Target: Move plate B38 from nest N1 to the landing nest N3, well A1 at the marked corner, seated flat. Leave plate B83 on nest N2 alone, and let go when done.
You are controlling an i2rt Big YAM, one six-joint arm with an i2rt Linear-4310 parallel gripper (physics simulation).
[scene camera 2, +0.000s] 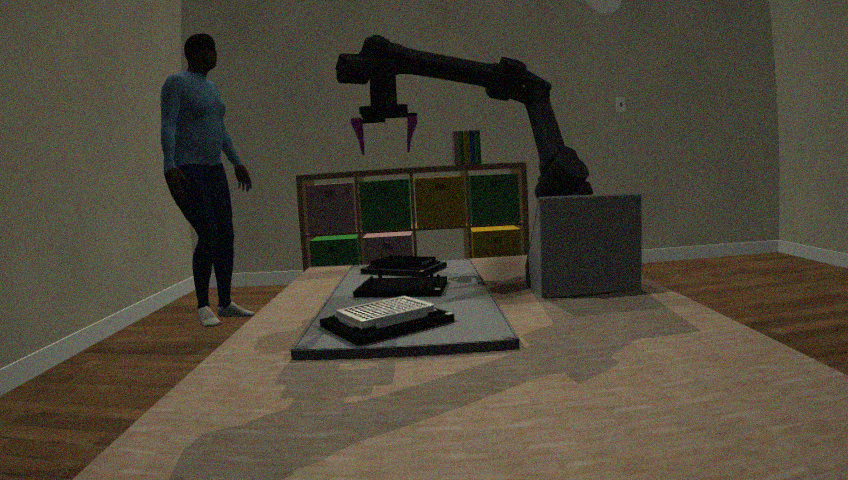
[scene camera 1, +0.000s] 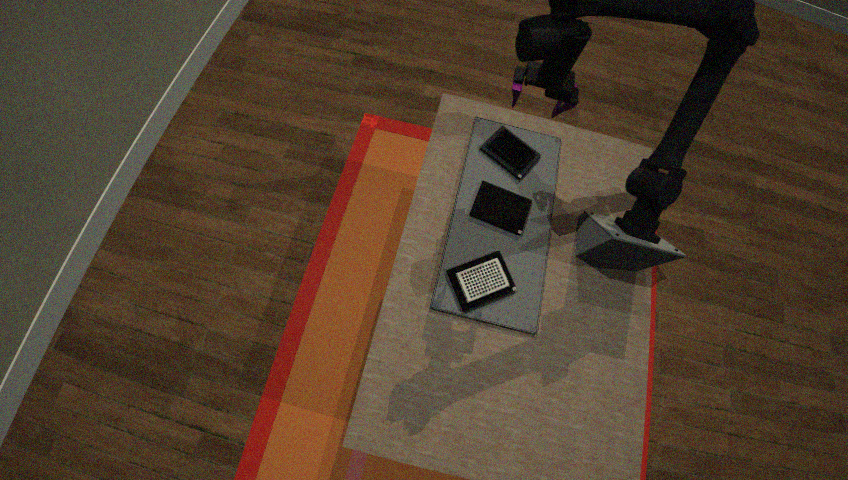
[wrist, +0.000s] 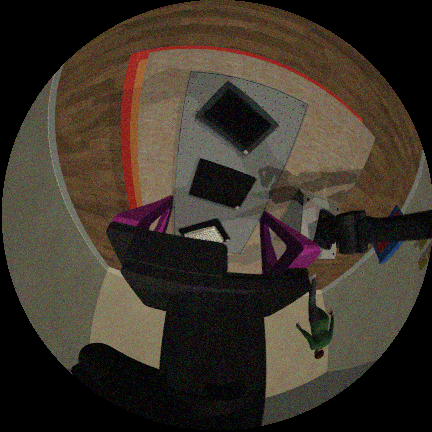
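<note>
A white plate [scene camera 1: 483, 279] [scene camera 2: 385, 310] [wrist: 204, 234] with a grid of wells sits on a black nest at the board's near end in scene camera 2. A black nest [scene camera 1: 501, 208] [scene camera 2: 398, 287] [wrist: 222, 183] is in the middle; I make out no separate plate on it. At the far end stands a taller dark stack [scene camera 1: 510, 149] [scene camera 2: 404, 261] [wrist: 236, 117], seemingly a black plate on a nest. Each nest shows a small pale corner mark. No labels are readable. My gripper [scene camera 1: 534, 110] [scene camera 2: 385, 152] [wrist: 218, 207] is open and empty, pointing down, high above the far end.
The grey board [scene camera 1: 493, 318] [scene camera 2: 476, 343] [wrist: 295, 115] lies on the wooden table [scene camera 1: 404, 410] [scene camera 2: 535, 428]. The arm's grey base block [scene camera 1: 618, 252] [scene camera 2: 589, 246] stands right of the board. A person [scene camera 2: 196, 118] and a shelf unit [scene camera 2: 410, 171] are behind the table.
</note>
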